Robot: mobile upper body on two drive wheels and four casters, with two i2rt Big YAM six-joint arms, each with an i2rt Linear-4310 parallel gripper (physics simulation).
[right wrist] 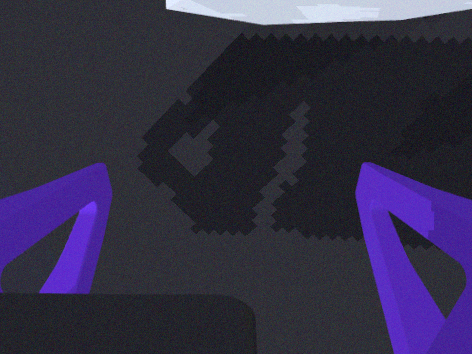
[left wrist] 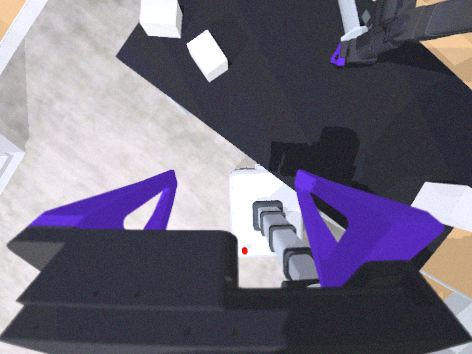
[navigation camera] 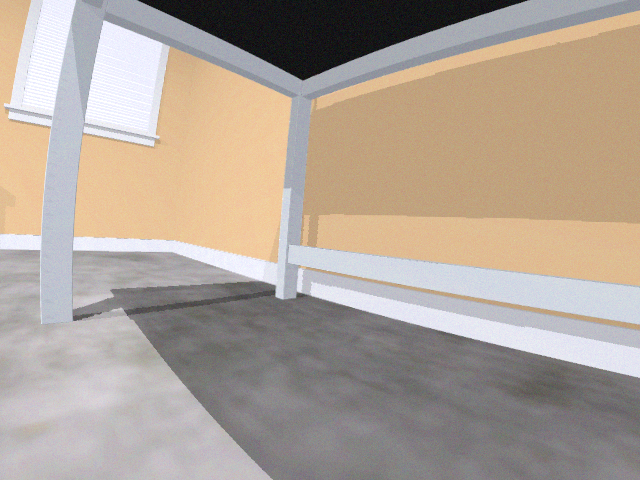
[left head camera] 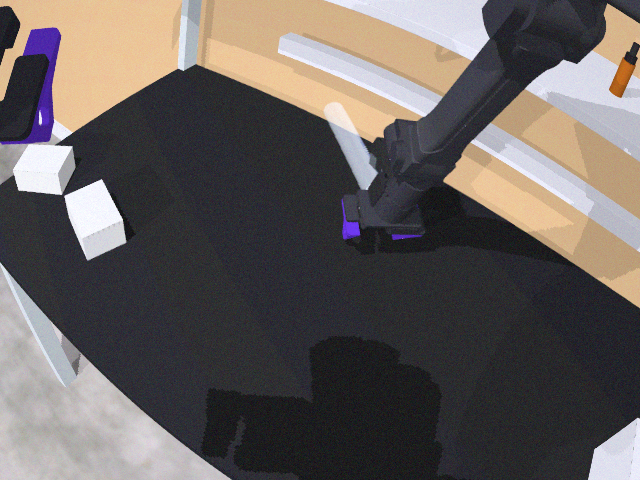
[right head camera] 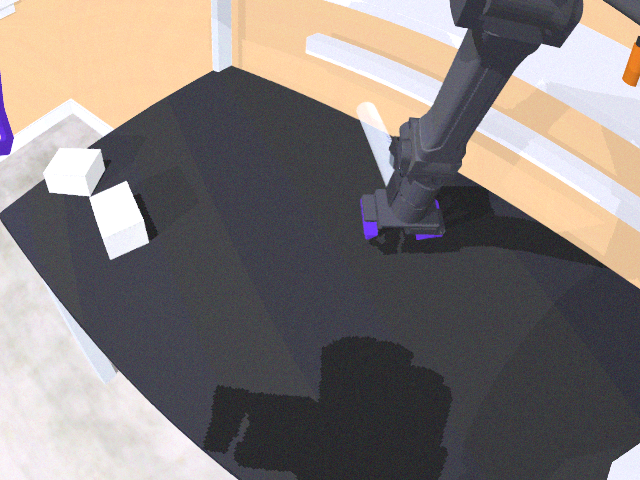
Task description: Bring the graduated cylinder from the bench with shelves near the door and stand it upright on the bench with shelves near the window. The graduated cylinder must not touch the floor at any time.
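Places are measured from the left arm's base along level axes (x up, y back, z right), in millimetres.
Pixels of known places: left gripper, between the fingertips: (left wrist: 235, 176); right gripper, between the fingertips: (right wrist: 233, 177) (left wrist: 342, 59) (left head camera: 368, 236) (right head camera: 392, 236).
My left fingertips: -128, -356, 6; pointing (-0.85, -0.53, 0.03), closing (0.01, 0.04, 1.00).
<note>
For each thing: its top centre in the pictures, then the offset to it from my left fingertips, as dx, dy, dz. "spot": a spot on its surface instead. Level surfaces: height alone.
- graduated cylinder, a spot on its surface: (right head camera: 375, 139) (left head camera: 346, 139) spot: -473, -618, +405
- black bench top, height of its surface: dx -520
- orange bottle, a spot on its surface: (right head camera: 632, 64) (left head camera: 620, 77) spot: -31, -281, +698
- white object, a spot on its surface: (left head camera: 615, 454) spot: -443, +128, +759
The graduated cylinder (left head camera: 347, 140) (right head camera: 375, 139) (left wrist: 348, 12) is a translucent whitish tube. It slants rather than standing upright, with its far end showing over the back edge of the black bench top (left head camera: 232, 310) (right head camera: 289, 279). Its pale base (left wrist: 354, 34) (right wrist: 320, 11) is beside my right gripper, partly hidden by the right arm in the head views. My right gripper (left head camera: 377, 241) (right head camera: 400, 240) (right wrist: 233, 177) is open, low over the bench, with bench surface between its fingers. My left gripper (left wrist: 235, 176) is open and empty, held high off the bench's left side.
Two white blocks (left head camera: 44, 169) (left head camera: 95, 219) sit at the bench's left end. An orange bottle (left head camera: 622, 74) (right head camera: 632, 64) stands on a shelf at the right. A white object (left head camera: 615, 454) shows at the lower right. The navigation camera shows bench legs (navigation camera: 57, 206) (navigation camera: 295, 180) and a window (navigation camera: 126, 77).
</note>
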